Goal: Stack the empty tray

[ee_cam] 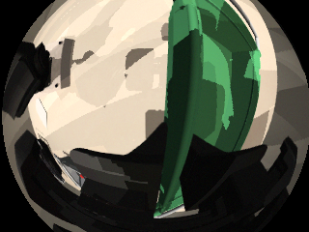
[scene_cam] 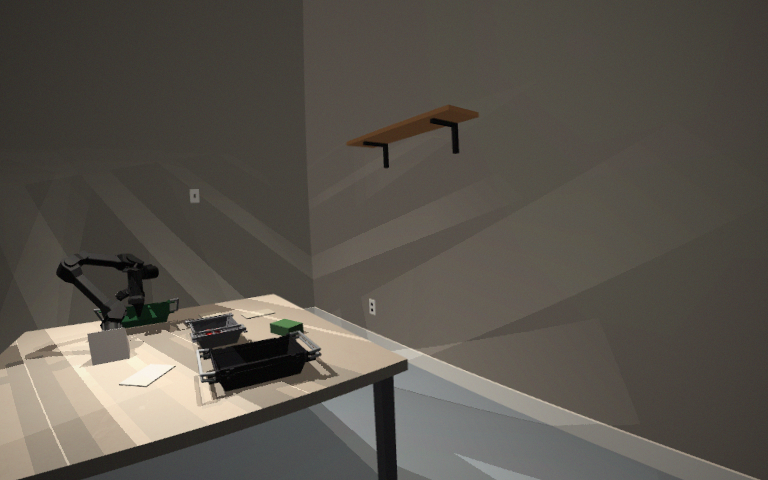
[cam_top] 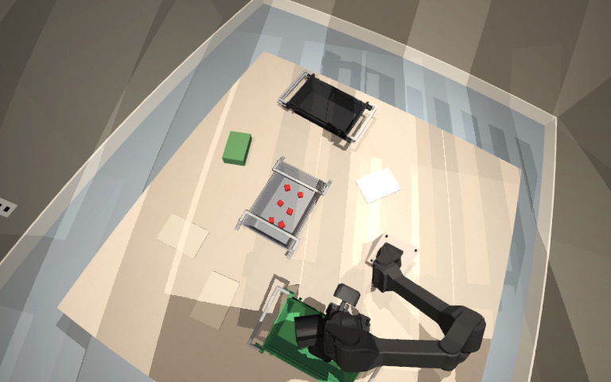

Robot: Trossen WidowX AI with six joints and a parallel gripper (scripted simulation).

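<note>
Right now my gripper tip is 70 mm to the right of the green tray. From my gripper tip the other things lie so: green block 560 mm ahead, 370 mm to the right, 60 mm below.
</note>
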